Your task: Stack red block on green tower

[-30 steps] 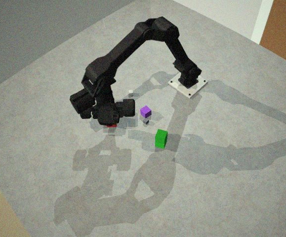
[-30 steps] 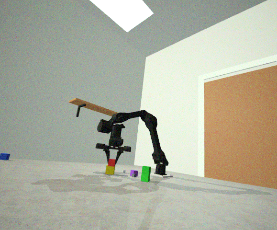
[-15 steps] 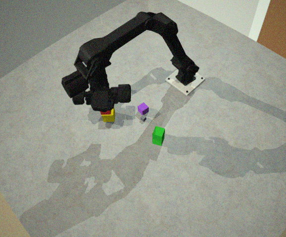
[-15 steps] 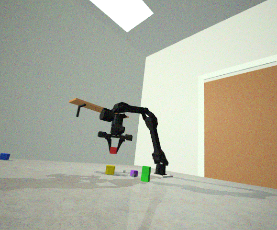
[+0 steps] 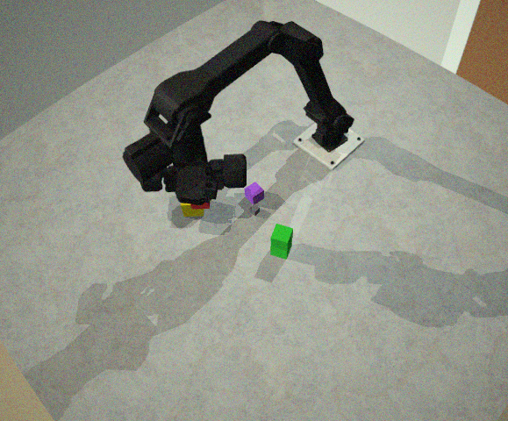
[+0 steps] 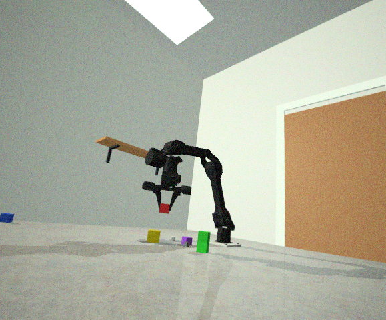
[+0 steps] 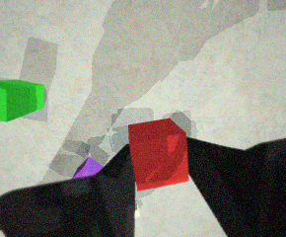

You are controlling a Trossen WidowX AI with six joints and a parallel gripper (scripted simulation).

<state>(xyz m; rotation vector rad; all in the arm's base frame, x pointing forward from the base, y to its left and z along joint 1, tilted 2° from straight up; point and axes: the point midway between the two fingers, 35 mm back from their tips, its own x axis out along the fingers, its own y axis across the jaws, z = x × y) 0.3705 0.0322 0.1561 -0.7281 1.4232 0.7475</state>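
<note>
My gripper tip is 10 mm past the yellow block, 70 mm to the left of it and 100 mm above it. Also, from my gripper tip: purple block (130 mm behind, 10 mm to the right, 110 mm below); then tiny white cube (140 mm behind, 130 mm to the right, 120 mm below); then red block (10 mm above).
</note>
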